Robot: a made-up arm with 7 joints.
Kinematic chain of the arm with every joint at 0, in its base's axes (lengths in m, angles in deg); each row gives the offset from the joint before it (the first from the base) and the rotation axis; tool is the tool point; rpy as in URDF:
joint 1: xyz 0 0 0.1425 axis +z
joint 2: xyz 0 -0.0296 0.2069 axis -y
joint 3: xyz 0 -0.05 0.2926 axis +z
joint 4: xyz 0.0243 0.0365 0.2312 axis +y
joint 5: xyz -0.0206 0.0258 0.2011 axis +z
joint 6: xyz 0 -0.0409 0.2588 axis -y
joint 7: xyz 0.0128 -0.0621 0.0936 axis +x
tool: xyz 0 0 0 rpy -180 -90 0
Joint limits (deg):
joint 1: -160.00..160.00
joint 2: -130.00..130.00
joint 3: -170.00..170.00
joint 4: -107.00..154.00
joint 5: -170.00..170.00
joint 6: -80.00..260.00
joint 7: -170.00..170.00
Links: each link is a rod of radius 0.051 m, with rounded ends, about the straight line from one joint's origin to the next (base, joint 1, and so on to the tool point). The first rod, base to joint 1, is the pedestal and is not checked.
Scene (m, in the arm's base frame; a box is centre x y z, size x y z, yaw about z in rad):
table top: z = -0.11
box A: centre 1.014 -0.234 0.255 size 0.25 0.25 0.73 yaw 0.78
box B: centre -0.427 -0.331 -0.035 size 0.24 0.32 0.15 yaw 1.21
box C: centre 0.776 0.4 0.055 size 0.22 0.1 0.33 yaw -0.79
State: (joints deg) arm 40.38 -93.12 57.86 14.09 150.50 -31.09 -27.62
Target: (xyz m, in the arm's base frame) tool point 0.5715 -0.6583 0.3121
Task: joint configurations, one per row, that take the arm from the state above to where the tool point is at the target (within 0.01 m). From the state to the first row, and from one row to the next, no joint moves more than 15 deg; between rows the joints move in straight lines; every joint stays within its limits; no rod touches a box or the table.
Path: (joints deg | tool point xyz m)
1: 34.85 -92.34 54.77 1.27 152.04 -34.72 -24.61 | 0.8507 0.6314 0.4517
2: 29.31 -91.56 51.68 -11.54 153.58 -38.34 -21.60 | 0.9315 0.4589 0.5381
3: 23.78 -90.77 48.59 -24.36 155.13 -41.97 -18.59 | 0.9528 0.2793 0.6275
4: 18.25 -89.99 45.50 -37.17 156.67 -45.60 -15.58 | 0.9166 0.1108 0.7121
5: 12.72 -89.21 42.41 -49.99 158.21 -49.22 -12.57 | 0.8310 -0.0311 0.7847
6: 7.18 -88.43 39.32 -62.80 159.75 -52.85 -9.56 | 0.7092 -0.1349 0.8387
7: 1.65 -87.64 36.23 -75.62 161.30 -56.48 -6.55 | 0.5671 -0.1948 0.8690
8: -1.72 -94.07 47.71 -73.35 163.47 -54.84 -11.82 | 0.6208 -0.3279 0.7645
9: -5.09 -100.50 59.19 -71.09 165.65 -53.20 -17.08 | 0.6416 -0.4558 0.6322
10: -8.46 -106.93 70.67 -68.82 167.82 -51.57 -22.35 | 0.6255 -0.5690 0.4786
11: -11.83 -113.36 82.15 -66.55 170.00 -49.93 -27.62 | 0.5715 -0.6583 0.3120

